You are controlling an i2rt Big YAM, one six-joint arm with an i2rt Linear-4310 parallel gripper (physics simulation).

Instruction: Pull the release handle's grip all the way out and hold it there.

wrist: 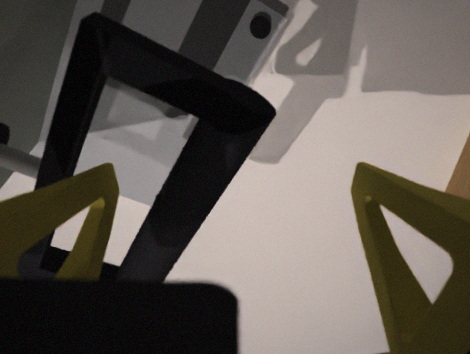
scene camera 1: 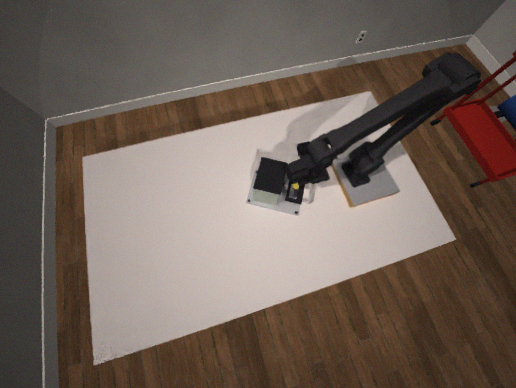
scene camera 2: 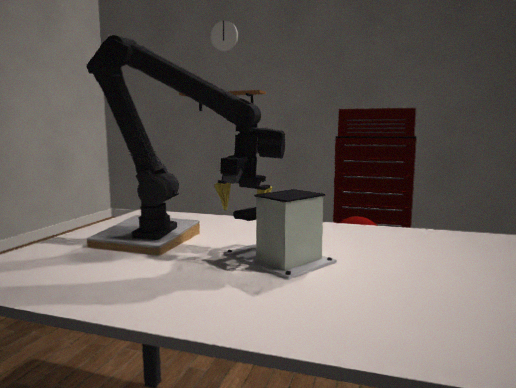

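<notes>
The release handle's grip [scene camera 1: 294, 201] [scene camera 2: 245, 214] [wrist: 192, 195] is a black rectangular frame beside the pale green housing [scene camera 1: 267, 196] [scene camera 2: 290, 235] with a black top. A grey rod [wrist: 20, 159] shows at the left of the wrist view, between the housing side and the grip. My gripper [scene camera 2: 245, 200] [wrist: 234, 176] points down, open and empty, above the grip. In the wrist view its left yellow fingertip overlaps the grip's opening, and the grip's outer bar lies between the fingertips, nearer the left one. In scene camera 2 the housing partly hides the other finger.
The housing stands on a light grey base plate [scene camera 1: 287, 209] [scene camera 2: 310, 267] with dark bolts, on the white table [scene camera 1: 175, 250] [scene camera 2: 400, 300]. The arm's own wood-edged grey base [scene camera 1: 382, 187] [scene camera 2: 187, 234] is close by. A red cabinet [scene camera 2: 375, 170] stands behind the table.
</notes>
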